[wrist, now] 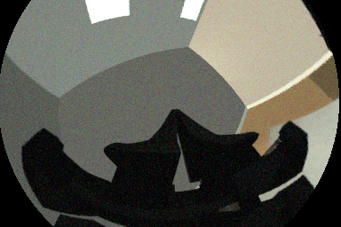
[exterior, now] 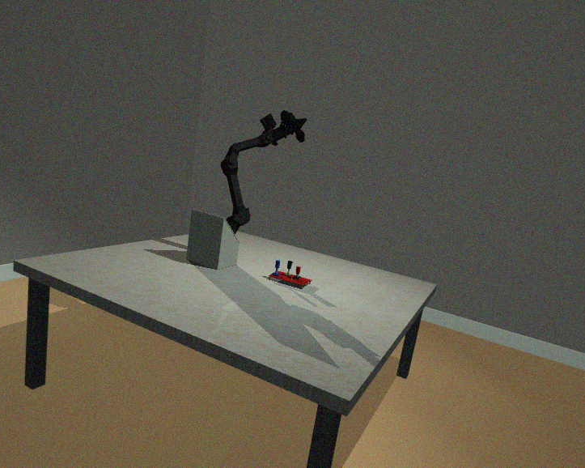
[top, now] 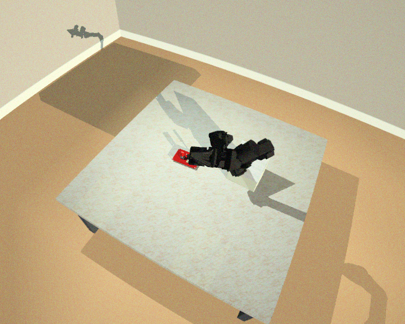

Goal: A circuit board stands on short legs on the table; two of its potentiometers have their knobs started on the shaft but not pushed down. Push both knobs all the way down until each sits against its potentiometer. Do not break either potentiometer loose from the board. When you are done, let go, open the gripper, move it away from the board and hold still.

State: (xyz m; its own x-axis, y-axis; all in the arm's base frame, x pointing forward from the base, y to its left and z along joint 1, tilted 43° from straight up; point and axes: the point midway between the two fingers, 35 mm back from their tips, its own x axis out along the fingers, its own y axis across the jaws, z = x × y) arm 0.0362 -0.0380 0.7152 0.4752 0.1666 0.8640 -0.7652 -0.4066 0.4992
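Now: gripper tip 350 mm short of the red knob, 400 mm to the left of it and 650 mm above it.
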